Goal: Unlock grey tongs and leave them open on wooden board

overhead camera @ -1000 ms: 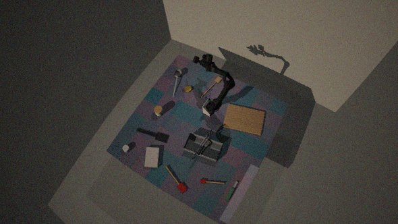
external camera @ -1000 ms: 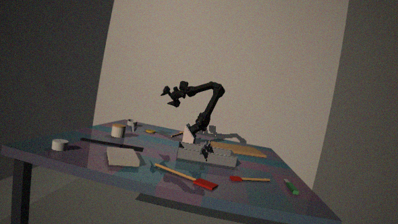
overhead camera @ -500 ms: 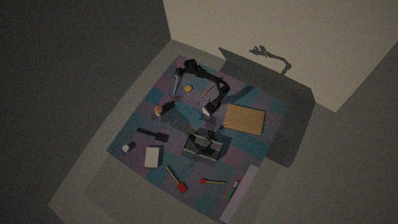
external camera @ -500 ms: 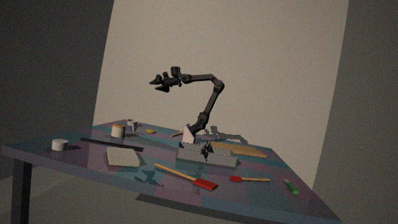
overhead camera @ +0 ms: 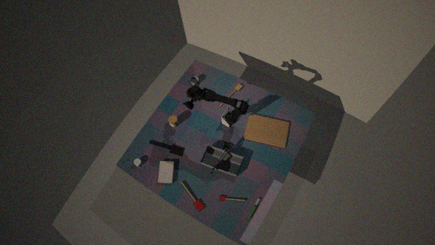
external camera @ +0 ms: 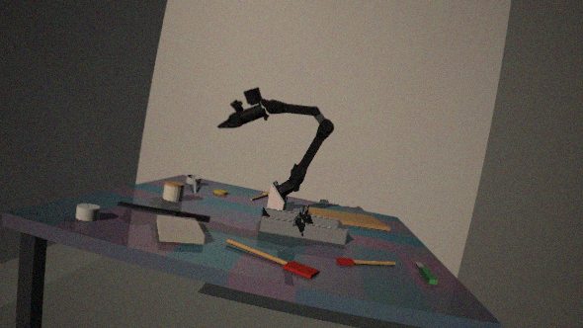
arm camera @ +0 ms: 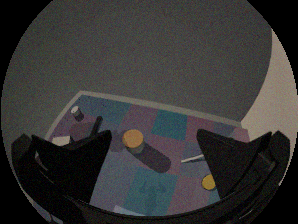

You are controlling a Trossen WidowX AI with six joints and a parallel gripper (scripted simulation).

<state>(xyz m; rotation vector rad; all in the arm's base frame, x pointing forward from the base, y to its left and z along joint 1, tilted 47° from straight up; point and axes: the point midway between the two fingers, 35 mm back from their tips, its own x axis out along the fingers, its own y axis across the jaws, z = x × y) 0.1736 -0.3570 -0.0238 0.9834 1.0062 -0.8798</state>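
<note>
The grey roasting tin is 16 cm ahead of my gripper tip, 46 cm to the left of it and 30 cm below it. Also, from my gripper tip: cork-topped jar: 12 cm ahead, 9 cm to the right, 29 cm below; black bar: 33 cm ahead, 1 cm to the left, 32 cm below; wooden board: 28 cm behind, 60 cm to the left, 32 cm below.
</note>
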